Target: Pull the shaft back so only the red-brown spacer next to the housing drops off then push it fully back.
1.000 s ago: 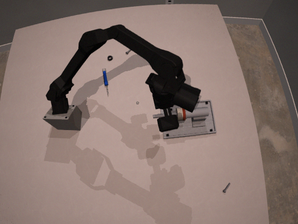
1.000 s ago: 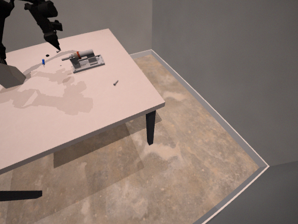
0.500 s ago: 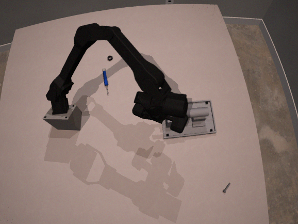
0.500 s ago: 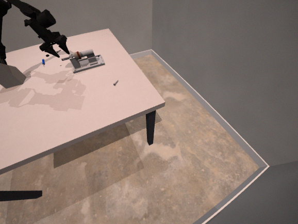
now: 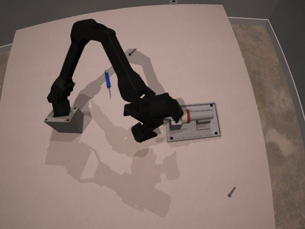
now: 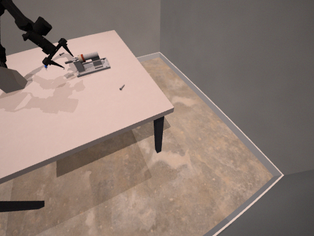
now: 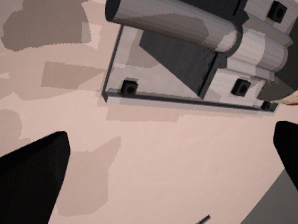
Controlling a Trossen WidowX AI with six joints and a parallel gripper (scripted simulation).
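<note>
Right now my hand is 70 mm short of the grey shaft, 50 mm above it and 30 mm to the right of it. Also, from my hand: red-brown spacer (100 mm ahead, 50 mm below, 30 mm to the left); blue screwdriver (260 mm to the left, 190 mm behind, 120 mm below); cream spacer (80 mm ahead, 50 mm below, 30 mm to the left).
</note>
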